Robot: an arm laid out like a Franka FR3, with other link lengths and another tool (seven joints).
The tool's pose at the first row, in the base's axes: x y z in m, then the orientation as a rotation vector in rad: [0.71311, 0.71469, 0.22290, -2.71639, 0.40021, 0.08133]
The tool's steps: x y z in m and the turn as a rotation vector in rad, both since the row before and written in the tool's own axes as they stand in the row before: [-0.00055, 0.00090, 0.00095, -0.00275, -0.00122, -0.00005]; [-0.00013, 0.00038, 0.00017, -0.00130, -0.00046, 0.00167]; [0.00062, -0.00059, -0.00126, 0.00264, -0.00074, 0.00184]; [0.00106, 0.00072, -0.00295, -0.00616, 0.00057, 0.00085]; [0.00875, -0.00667, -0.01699, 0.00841, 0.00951, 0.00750]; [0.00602, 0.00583, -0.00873, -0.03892, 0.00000, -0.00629]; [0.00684, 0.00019, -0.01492, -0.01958, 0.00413, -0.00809]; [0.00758, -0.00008, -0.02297, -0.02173, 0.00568, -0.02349]
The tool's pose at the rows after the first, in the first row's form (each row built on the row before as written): [0.71232, 0.71441, 0.22175, -2.71893, 0.39996, 0.08358]; [0.71209, 0.71417, 0.22147, -2.71984, 0.40219, 0.08495]; [0.71286, 0.71404, 0.22278, -2.71680, 0.40432, 0.08587]; [0.71367, 0.71198, 0.22511, -2.72279, 0.40603, 0.08672]; [0.72406, 0.70903, 0.24223, -2.71454, 0.41842, 0.07396]; [0.72799, 0.69885, 0.24745, -2.75397, 0.41255, 0.08119]; [0.73454, 0.69155, 0.26061, -2.77532, 0.40377, 0.07793]; [0.74196, 0.68192, 0.28152, -2.80163, 0.37383, 0.06925]
